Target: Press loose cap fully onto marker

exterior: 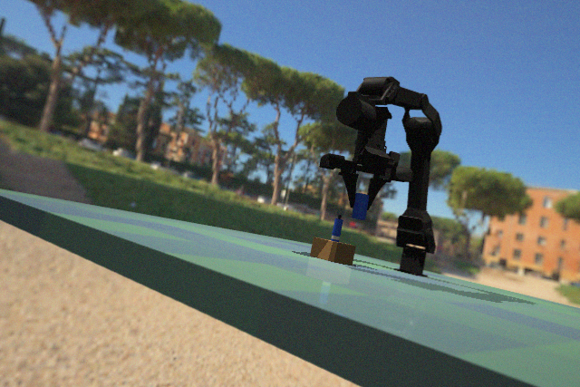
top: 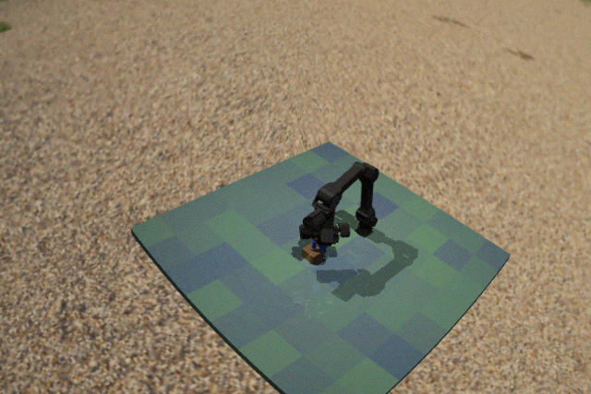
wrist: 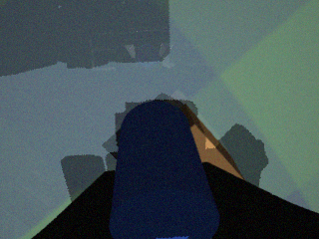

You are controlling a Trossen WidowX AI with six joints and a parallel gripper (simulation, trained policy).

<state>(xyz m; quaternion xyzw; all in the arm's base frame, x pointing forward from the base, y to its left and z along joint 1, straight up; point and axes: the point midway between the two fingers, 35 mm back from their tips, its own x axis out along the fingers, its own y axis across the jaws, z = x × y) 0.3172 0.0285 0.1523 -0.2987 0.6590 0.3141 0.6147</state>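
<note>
Right now the blue marker is 2 cm behind my gripper tip, 6 cm to the right of it and 4 cm below it. Also, from my gripper tip: blue cap (1 cm above); then tan holder block (2 cm behind, 6 cm to the right, 10 cm below).
</note>
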